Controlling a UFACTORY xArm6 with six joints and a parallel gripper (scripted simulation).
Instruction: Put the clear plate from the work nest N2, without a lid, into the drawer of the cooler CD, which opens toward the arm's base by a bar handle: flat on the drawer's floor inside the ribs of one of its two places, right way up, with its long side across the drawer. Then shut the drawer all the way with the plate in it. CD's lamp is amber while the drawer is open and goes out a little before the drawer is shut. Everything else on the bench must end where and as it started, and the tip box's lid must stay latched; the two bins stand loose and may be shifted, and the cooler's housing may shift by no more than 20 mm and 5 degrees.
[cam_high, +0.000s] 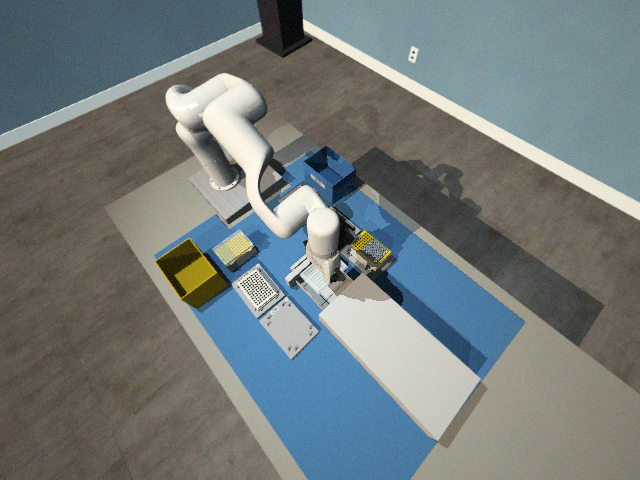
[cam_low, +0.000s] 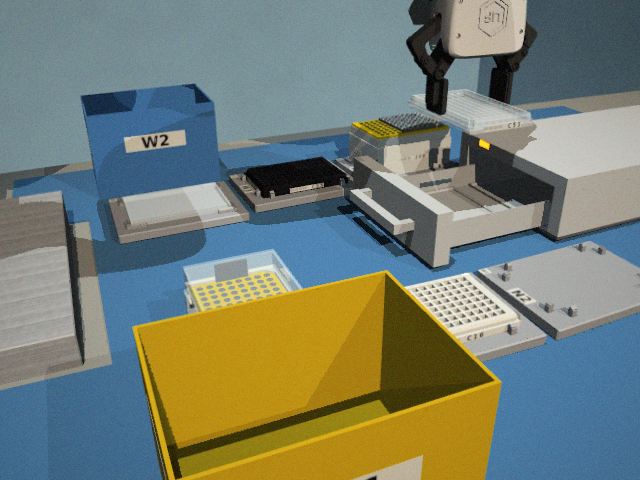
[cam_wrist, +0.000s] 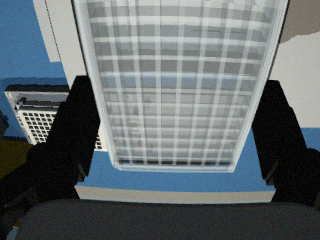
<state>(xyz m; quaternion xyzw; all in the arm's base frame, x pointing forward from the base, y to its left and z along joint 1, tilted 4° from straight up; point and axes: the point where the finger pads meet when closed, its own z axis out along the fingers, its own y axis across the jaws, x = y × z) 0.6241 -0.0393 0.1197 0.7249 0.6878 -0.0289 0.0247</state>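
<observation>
Right now the drawer is 14 cm below my hand and 4 cm ahead of it. The rest, counted from my hand: clear plate (1 cm below); then cooler CD (16 cm ahead, 13 cm below); then yellow rack (19 cm to the left, 10 cm below, 3 cm ahead).
</observation>
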